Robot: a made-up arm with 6 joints. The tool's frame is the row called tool.
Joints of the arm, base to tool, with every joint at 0 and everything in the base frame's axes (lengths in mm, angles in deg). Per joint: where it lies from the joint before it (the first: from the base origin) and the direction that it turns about. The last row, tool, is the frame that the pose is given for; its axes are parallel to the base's.
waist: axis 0 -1 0 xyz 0 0 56.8
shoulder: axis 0 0 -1 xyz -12.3 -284 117.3
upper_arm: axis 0 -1 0 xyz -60.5 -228.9 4.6
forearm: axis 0 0 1 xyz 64.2 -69.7 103.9
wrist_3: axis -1 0 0 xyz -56.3 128.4 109.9
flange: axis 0 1 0 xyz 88.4 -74.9 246.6
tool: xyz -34.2 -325.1 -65
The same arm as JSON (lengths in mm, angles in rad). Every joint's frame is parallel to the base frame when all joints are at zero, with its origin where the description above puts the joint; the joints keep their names.
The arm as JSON. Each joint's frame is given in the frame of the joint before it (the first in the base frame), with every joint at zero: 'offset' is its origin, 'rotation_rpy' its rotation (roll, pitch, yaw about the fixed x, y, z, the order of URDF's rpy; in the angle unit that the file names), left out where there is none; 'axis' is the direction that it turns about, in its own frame. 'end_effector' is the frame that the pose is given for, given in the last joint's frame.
{"length_unit": "mm", "angle_unit": "rad", "chain": [
  {"id": "waist", "offset": [0.0, 0.0, 56.8], "axis": "-y"},
  {"id": "shoulder", "offset": [-12.3, -284.0, 117.3], "axis": "-z"},
  {"id": "upper_arm", "offset": [-60.5, -228.9, 4.6], "axis": "-y"},
  {"id": "forearm", "offset": [64.2, -69.7, 103.9], "axis": "+z"},
  {"id": "wrist_3", "offset": [-56.3, 128.4, 109.9], "axis": "-x"},
  {"id": "flange", "offset": [88.4, -74.9, 246.6], "axis": "+y"}
], "end_effector": {"offset": [-34.2, -325.1, -65.0]}}

